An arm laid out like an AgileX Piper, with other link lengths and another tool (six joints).
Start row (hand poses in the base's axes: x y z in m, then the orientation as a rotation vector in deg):
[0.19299, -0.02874, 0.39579, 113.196, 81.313, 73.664]
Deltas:
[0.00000, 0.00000, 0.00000, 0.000, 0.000, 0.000]
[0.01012, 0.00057, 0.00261, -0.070, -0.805, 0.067]
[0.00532, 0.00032, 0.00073, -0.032, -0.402, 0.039]
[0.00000, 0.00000, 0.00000, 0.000, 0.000, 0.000]
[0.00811, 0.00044, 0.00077, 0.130, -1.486, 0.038]
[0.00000, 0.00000, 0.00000, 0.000, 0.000, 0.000]
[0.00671, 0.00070, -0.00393, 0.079, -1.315, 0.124]
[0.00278, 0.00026, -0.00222, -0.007, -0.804, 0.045]
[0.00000, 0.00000, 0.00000, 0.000, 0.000, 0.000]
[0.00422, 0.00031, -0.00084, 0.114, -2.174, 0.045]
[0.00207, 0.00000, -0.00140, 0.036, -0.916, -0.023]
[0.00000, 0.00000, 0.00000, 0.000, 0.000, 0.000]
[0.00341, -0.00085, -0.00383, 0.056, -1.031, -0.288]
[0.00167, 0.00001, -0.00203, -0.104, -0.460, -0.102]
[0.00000, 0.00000, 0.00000, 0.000, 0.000, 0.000]
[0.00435, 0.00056, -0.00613, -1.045, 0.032, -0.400]
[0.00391, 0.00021, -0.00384, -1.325, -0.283, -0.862]
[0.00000, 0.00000, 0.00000, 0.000, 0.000, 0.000]
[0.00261, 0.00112, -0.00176, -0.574, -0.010, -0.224]
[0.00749, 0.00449, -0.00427, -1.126, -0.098, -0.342]
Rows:
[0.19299, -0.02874, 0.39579, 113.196, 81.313, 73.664]
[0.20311, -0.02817, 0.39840, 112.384, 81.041, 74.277]
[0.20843, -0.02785, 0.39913, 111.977, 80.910, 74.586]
[0.20843, -0.02785, 0.39913, 111.977, 80.910, 74.586]
[0.21654, -0.02741, 0.39990, 110.678, 80.201, 75.907]
[0.21654, -0.02741, 0.39990, 110.678, 80.201, 75.907]
[0.22325, -0.02671, 0.39597, 109.457, 79.685, 77.067]
[0.22603, -0.02645, 0.39375, 108.686, 79.354, 77.702]
[0.22603, -0.02645, 0.39375, 108.686, 79.354, 77.702]
[0.23025, -0.02614, 0.39291, 106.710, 78.306, 79.481]
[0.23232, -0.02614, 0.39151, 105.884, 77.819, 80.187]
[0.23232, -0.02614, 0.39151, 105.884, 77.819, 80.187]
[0.23573, -0.02699, 0.38768, 105.074, 76.972, 80.856]
[0.23740, -0.02698, 0.38565, 104.618, 76.684, 81.046]
[0.23740, -0.02698, 0.38565, 104.618, 76.684, 81.046]
[0.24175, -0.02642, 0.37952, 104.148, 76.755, 79.863]
[0.24566, -0.02621, 0.37568, 103.398, 76.291, 78.423]
[0.24566, -0.02621, 0.37568, 103.398, 76.291, 78.423]
[0.24827, -0.02509, 0.37392, 103.109, 76.306, 77.797]
[0.25576, -0.02060, 0.36965, 102.427, 76.394, 76.680]

